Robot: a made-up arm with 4 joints.
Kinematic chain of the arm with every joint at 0, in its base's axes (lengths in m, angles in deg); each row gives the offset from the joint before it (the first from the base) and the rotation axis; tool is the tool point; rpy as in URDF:
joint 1: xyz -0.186 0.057 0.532 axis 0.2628 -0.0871 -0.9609
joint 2: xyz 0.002 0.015 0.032 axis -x
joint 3: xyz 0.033 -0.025 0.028 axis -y
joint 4: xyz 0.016 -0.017 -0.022 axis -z
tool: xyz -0.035 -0.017 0.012 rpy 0 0 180
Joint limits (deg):
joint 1: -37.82..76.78
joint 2: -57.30..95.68
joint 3: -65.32..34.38
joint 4: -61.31..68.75
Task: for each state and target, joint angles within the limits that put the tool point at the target. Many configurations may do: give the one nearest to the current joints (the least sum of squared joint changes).
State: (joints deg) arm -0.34 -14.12 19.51 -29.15
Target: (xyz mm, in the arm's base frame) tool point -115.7 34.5 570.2
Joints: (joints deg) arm -37.73 -12.61 23.39 -40.65
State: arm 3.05 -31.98 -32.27 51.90
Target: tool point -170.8 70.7 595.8
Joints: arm -25.26 10.13 -36.38 58.38
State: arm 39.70 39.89 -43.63 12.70
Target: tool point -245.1 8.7 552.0
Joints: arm 73.01 -10.12 -40.02 -27.59
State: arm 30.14 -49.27 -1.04 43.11
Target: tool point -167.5 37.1 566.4
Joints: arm 25.06 -36.00 14.94 68.75
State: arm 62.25 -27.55 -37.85 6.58
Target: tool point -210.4 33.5 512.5
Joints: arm 72.85 -57.30 -8.46 -2.25
